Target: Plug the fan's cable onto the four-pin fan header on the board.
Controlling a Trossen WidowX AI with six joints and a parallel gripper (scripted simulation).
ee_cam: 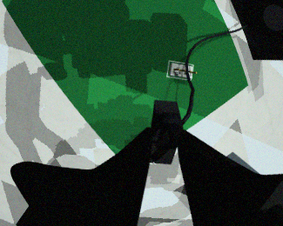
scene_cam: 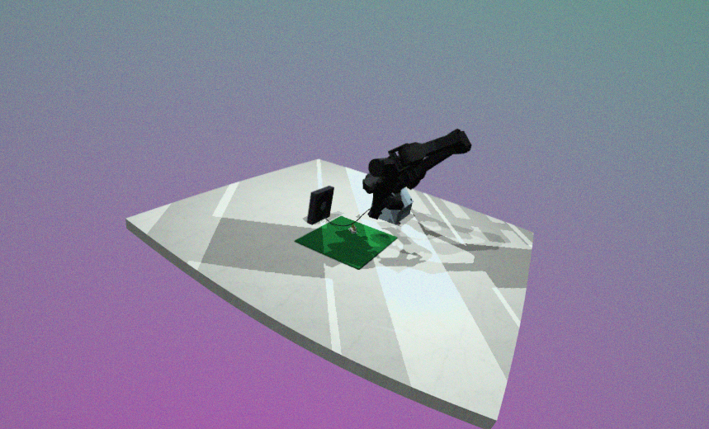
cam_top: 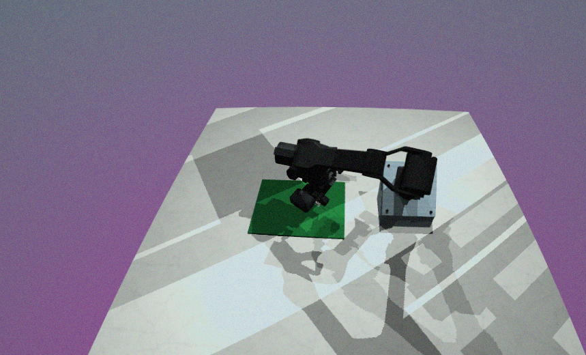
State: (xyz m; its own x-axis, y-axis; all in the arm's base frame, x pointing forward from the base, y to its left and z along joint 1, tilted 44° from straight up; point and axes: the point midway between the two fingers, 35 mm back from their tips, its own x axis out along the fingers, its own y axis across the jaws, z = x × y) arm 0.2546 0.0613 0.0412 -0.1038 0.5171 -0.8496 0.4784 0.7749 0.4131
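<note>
The pale header is 1 cm ahead of my gripper tip, 6 cm to the right of it and 10 cm below it. The rest, counted from my gripper tip: green board 8 cm ahead, 4 cm to the right, 11 cm below; black square fan 3 cm ahead, 20 cm to the right, 4 cm below; black plug 1 cm below.
</note>
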